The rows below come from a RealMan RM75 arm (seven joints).
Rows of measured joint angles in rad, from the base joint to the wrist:
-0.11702, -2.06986, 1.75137, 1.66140, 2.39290, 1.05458, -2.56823
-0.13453, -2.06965, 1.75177, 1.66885, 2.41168, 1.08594, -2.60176
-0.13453, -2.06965, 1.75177, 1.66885, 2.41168, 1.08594, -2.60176
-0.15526, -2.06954, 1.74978, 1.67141, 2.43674, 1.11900, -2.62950
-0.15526, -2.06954, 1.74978, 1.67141, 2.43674, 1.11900, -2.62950
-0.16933, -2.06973, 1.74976, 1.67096, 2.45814, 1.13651, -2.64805
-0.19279, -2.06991, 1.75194, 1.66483, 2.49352, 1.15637, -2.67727
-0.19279, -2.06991, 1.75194, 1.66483, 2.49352, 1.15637, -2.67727
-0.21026, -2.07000, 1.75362, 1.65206, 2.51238, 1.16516, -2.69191
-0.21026, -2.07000, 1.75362, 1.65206, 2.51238, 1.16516, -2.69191
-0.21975, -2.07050, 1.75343, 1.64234, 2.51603, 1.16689, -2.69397
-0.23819, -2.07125, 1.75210, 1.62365, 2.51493, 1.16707, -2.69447
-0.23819, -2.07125, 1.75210, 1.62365, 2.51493, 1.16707, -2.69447
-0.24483, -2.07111, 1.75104, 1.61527, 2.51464, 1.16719, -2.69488
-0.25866, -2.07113, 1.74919, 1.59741, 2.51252, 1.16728, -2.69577
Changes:
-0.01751, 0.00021, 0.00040, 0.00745, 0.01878, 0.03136, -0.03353
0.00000, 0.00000, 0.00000, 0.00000, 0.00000, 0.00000, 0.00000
-0.02073, 0.00011, -0.00199, 0.00256, 0.02506, 0.03306, -0.02774
0.00000, 0.00000, 0.00000, 0.00000, 0.00000, 0.00000, 0.00000
-0.01407, -0.00019, -0.00002, -0.00045, 0.02140, 0.01751, -0.01855
-0.02346, -0.00018, 0.00218, -0.00613, 0.03538, 0.01986, -0.02922
0.00000, 0.00000, 0.00000, 0.00000, 0.00000, 0.00000, 0.00000
-0.01747, -0.00009, 0.00168, -0.01277, 0.01886, 0.00879, -0.01464
0.00000, 0.00000, 0.00000, 0.00000, 0.00000, 0.00000, 0.00000
-0.00949, -0.00050, -0.00019, -0.00972, 0.00365, 0.00173, -0.00206
-0.01844, -0.00075, -0.00133, -0.01869, -0.00110, 0.00018, -0.00050
0.00000, 0.00000, 0.00000, 0.00000, 0.00000, 0.00000, 0.00000
-0.00664, 0.00014, -0.00106, -0.00838, -0.00029, 0.00012, -0.00041
-0.01383, -0.00002, -0.00185, -0.01786, -0.00212, 0.00009, -0.00089

